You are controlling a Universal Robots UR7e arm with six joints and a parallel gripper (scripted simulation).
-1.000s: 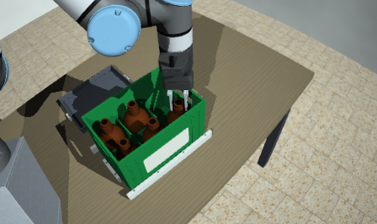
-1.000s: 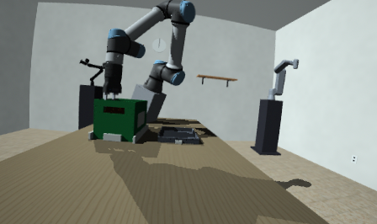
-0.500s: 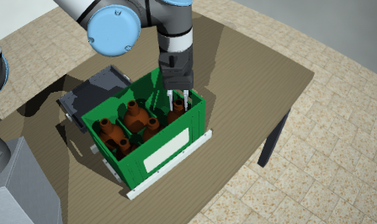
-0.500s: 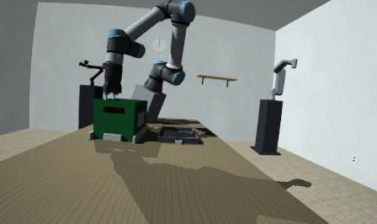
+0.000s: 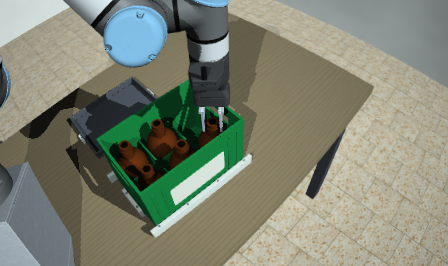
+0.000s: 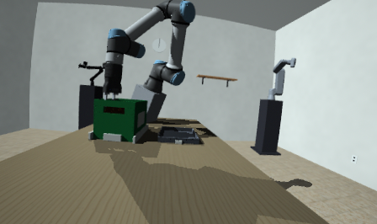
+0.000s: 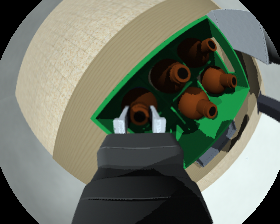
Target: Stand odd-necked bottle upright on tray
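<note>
Now: hand 9 cm past the crate, 4 cm to the right of it and 8 cm above it. From my hand the other things lie so: dark grey tray: 13 cm behind, 32 cm to the left, 15 cm below.
</note>
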